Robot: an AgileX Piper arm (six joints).
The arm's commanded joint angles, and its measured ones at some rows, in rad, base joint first. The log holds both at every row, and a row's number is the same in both.
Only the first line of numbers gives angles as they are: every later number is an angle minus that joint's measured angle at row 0.
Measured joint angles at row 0:
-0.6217 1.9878 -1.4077 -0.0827 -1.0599 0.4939
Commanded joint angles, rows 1 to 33:
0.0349 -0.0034 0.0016 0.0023 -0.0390 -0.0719
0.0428 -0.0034 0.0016 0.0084 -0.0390 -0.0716
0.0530 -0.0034 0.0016 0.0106 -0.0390 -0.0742
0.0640 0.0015 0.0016 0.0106 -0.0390 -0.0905
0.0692 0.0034 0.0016 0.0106 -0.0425 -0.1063
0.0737 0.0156 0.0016 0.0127 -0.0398 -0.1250
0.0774 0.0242 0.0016 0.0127 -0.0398 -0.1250
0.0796 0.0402 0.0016 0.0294 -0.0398 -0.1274
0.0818 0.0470 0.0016 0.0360 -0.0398 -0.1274
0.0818 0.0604 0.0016 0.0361 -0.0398 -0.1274
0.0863 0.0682 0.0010 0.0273 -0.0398 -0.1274
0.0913 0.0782 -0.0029 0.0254 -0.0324 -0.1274
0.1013 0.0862 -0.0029 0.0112 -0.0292 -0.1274
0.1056 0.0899 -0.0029 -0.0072 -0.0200 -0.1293
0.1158 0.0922 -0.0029 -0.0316 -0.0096 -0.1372
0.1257 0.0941 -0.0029 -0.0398 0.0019 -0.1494
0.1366 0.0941 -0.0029 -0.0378 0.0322 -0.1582
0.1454 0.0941 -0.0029 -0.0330 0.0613 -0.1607
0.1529 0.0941 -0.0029 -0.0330 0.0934 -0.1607
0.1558 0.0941 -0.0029 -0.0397 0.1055 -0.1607
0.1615 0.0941 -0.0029 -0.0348 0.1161 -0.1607
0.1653 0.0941 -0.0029 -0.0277 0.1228 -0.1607
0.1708 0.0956 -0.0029 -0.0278 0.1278 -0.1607
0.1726 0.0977 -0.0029 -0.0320 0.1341 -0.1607
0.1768 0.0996 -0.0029 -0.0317 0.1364 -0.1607
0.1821 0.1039 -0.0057 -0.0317 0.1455 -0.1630
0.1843 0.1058 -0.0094 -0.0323 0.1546 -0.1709
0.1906 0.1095 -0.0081 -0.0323 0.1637 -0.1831
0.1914 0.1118 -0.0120 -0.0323 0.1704 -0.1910
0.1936 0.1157 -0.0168 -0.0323 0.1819 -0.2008
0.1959 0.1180 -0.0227 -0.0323 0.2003 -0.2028
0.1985 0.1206 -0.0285 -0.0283 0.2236 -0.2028
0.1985 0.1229 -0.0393 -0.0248 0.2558 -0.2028
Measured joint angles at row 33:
0.1898 0.1158 -0.0101 -0.0310 0.1902 -0.1905
